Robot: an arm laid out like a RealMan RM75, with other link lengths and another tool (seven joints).
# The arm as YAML. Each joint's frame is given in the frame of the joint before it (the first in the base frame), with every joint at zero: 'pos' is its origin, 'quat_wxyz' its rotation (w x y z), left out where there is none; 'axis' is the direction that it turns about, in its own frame. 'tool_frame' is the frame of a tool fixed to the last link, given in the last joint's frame.
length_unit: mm
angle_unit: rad
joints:
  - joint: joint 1
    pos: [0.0, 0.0, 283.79]
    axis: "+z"
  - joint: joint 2
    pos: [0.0, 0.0, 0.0]
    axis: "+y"
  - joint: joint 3
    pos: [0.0, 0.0, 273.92]
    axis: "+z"
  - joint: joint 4
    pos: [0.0, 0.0, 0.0]
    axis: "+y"
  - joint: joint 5
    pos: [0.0, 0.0, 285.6]
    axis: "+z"
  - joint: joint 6
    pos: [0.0, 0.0, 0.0]
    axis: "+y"
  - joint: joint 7
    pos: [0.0, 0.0, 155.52]
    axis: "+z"
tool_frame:
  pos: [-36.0, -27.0, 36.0]
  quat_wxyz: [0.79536, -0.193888, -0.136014, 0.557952]
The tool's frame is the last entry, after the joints.
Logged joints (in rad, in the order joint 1, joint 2, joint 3, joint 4, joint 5, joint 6, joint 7), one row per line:
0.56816 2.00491 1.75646 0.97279 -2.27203 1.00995 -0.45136
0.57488 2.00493 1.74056 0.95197 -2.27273 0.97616 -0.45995
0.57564 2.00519 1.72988 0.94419 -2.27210 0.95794 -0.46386
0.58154 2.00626 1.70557 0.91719 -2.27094 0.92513 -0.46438
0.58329 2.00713 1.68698 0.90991 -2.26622 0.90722 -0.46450
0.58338 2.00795 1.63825 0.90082 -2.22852 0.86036 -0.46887
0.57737 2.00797 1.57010 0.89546 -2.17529 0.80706 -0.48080
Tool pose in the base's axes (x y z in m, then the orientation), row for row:
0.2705 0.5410 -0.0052 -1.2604 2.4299 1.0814
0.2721 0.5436 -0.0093 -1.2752 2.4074 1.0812
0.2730 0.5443 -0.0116 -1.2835 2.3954 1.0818
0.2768 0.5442 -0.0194 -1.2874 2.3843 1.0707
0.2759 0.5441 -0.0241 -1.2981 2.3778 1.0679
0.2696 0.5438 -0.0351 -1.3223 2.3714 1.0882
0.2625 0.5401 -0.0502 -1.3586 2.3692 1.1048
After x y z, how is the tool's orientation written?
As a rotation vector, in radians.
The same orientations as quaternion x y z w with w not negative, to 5 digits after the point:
-0.42614 0.82154 0.36562 0.09903
-0.43266 0.81681 0.36684 0.10511
-0.43623 0.81414 0.36768 0.10809
-0.43900 0.81304 0.36511 0.11378
-0.44285 0.81119 0.36432 0.11457
-0.44941 0.80596 0.36984 0.10804
-0.45895 0.80034 0.37321 0.09759

